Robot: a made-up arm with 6 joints.
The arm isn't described. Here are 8 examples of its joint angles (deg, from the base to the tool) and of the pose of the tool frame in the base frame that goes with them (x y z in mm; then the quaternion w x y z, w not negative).
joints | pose
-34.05 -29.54 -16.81 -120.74 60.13 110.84 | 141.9 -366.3 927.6 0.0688 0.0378 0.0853 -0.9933
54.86 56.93 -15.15 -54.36 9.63 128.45 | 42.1 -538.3 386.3 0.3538 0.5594 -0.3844 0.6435
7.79 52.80 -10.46 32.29 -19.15 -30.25 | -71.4 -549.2 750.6 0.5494 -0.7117 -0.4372 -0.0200
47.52 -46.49 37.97 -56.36 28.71 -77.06 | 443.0 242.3 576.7 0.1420 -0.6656 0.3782 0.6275
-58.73 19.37 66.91 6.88 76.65 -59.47 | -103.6 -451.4 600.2 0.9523 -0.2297 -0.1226 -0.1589
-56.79 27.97 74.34 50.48 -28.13 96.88 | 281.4 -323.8 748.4 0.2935 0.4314 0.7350 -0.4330
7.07 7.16 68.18 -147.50 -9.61 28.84 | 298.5 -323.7 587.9 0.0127 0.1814 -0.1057 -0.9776
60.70 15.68 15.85 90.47 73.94 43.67 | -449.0 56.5 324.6 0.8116 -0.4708 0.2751 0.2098
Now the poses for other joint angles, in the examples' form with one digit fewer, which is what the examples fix.
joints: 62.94 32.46 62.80 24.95 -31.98 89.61
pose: 326 94 297 0.231 -0.553 -0.604 -0.525
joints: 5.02 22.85 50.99 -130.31 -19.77 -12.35
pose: 189 -426 681 0.104 -0.090 0.658 0.740
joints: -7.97 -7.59 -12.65 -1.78 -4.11 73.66
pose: 52 -432 359 0.033 0.818 0.103 0.566
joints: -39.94 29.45 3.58 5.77 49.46 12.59
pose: 8 -526 684 0.341 -0.706 -0.458 -0.420
